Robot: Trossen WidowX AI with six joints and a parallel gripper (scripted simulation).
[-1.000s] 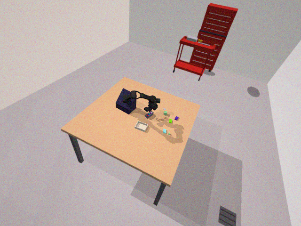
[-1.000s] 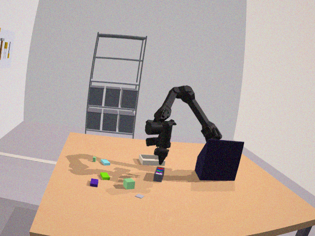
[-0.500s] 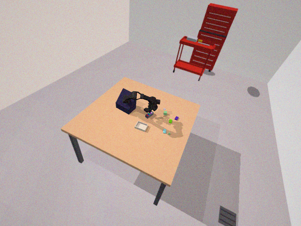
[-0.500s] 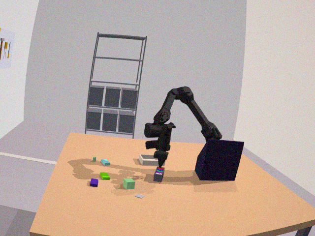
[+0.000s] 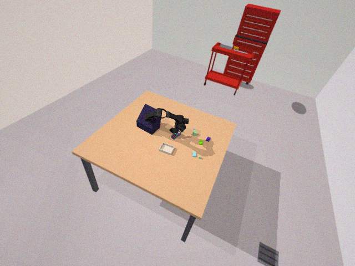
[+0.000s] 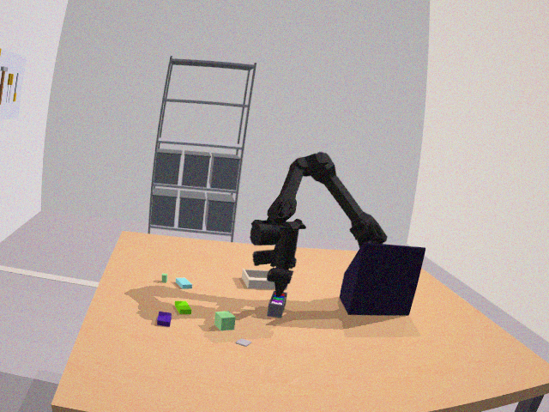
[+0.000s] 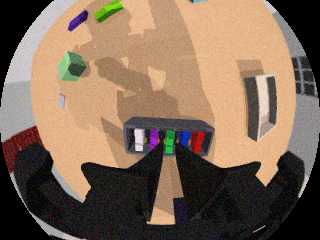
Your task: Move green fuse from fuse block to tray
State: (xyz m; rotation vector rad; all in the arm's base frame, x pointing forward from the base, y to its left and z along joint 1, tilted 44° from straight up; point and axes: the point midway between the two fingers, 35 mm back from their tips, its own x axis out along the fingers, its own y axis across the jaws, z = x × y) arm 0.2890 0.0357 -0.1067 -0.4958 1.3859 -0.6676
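Right now my gripper tip is 20 mm above the green fuse. Round my gripper tip: green cube: 170 mm to the left, 140 mm ahead, 30 mm below; then white tray: 220 mm to the right, 40 mm below, 40 mm ahead; then small grey plate: 240 mm to the left, 80 mm ahead, 50 mm below.
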